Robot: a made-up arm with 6 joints.
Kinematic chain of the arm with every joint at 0, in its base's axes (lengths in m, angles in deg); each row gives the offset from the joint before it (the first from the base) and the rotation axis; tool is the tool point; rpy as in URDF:
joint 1: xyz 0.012 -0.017 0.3 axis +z
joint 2: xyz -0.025 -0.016 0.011 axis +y
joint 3: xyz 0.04 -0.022 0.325 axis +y
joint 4: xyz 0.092 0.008 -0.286 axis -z
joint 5: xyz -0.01 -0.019 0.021 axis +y
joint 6: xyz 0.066 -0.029 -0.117 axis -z
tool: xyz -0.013 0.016 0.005 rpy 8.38 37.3 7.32
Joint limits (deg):
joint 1: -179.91..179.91
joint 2: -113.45..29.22
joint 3: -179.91..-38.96
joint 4: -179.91..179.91
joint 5: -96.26..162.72
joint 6: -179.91..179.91
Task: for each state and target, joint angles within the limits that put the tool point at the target. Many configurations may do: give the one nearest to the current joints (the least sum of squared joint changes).
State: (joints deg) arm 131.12 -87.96 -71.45 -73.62 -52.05 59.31
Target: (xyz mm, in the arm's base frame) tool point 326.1 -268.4 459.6
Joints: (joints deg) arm 153.82 -113.45 -51.33 -92.80 -76.91 60.72
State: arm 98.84 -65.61 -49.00 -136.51 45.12 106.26
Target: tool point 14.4 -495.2 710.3
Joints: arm 86.90 -98.97 -77.54 -137.63 50.22 107.09
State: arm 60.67 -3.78 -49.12 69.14 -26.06 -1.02
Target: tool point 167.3 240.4 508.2
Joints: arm 81.45 -13.08 -42.42 72.24 -21.08 -2.21
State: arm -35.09 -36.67 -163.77 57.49 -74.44 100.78
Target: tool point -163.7 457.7 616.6
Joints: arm -86.11 -50.40 -169.64 50.28 -79.30 99.26
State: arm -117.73 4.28 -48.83 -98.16 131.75 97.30
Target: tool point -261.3 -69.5 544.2
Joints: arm -128.55 -7.41 -38.96 -77.80 137.79 94.33
